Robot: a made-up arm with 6 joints. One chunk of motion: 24 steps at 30 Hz.
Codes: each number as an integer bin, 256 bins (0 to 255) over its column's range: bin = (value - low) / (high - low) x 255, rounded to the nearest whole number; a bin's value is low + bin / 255 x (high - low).
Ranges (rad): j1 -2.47..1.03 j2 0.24..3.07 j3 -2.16..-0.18 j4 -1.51..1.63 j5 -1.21..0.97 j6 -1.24..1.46
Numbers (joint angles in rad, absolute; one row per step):
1: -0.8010 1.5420 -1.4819 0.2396 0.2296 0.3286
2: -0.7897 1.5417 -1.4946 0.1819 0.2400 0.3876
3: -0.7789 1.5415 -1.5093 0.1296 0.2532 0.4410
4: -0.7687 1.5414 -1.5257 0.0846 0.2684 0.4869
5: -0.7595 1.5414 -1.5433 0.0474 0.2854 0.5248
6: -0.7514 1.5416 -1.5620 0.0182 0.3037 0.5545
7: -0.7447 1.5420 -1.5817 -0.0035 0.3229 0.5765
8: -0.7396 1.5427 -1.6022 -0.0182 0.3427 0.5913
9: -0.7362 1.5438 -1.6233 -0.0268 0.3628 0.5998
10: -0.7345 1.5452 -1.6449 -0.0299 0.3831 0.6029
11: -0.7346 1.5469 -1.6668 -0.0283 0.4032 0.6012
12: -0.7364 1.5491 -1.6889 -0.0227 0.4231 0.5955
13: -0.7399 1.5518 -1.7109 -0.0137 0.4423 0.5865
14: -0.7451 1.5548 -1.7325 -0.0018 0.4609 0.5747
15: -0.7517 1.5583 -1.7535 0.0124 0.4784 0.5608
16: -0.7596 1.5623 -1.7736 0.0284 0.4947 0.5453
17: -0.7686 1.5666 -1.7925 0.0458 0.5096 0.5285
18: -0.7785 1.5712 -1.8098 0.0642 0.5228 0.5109
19: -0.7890 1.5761 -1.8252 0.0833 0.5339 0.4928
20: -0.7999 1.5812 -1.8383 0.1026 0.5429 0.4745
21: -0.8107 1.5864 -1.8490 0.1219 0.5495 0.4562
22: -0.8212 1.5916 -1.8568 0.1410 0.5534 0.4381
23: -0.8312 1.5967 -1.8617 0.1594 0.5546 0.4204
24: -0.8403 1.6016 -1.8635 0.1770 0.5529 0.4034
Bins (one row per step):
1: 122 117 87 142 168 148
2: 122 117 86 137 170 154
3: 123 117 84 133 171 159
4: 124 117 82 129 173 163
5: 125 117 79 126 175 167
6: 125 117 77 124 177 169
7: 126 117 74 122 179 172
8: 126 117 72 121 182 173
9: 126 117 69 120 184 174
10: 126 118 66 120 186 174
11: 126 118 64 120 189 174
12: 126 118 61 121 191 173
13: 126 118 58 122 193 173
14: 126 118 55 122 195 171
15: 125 119 52 124 197 170
16: 125 119 50 125 199 169
17: 124 120 47 126 201 167
18: 123 120 45 128 203 165
19: 122 120 43 129 204 164
20: 122 121 41 131 205 162
21: 121 121 40 133 206 160
22: 120 122 39 134 206 158
23: 119 122 38 136 206 157
24: 119 123 38 137 206 155

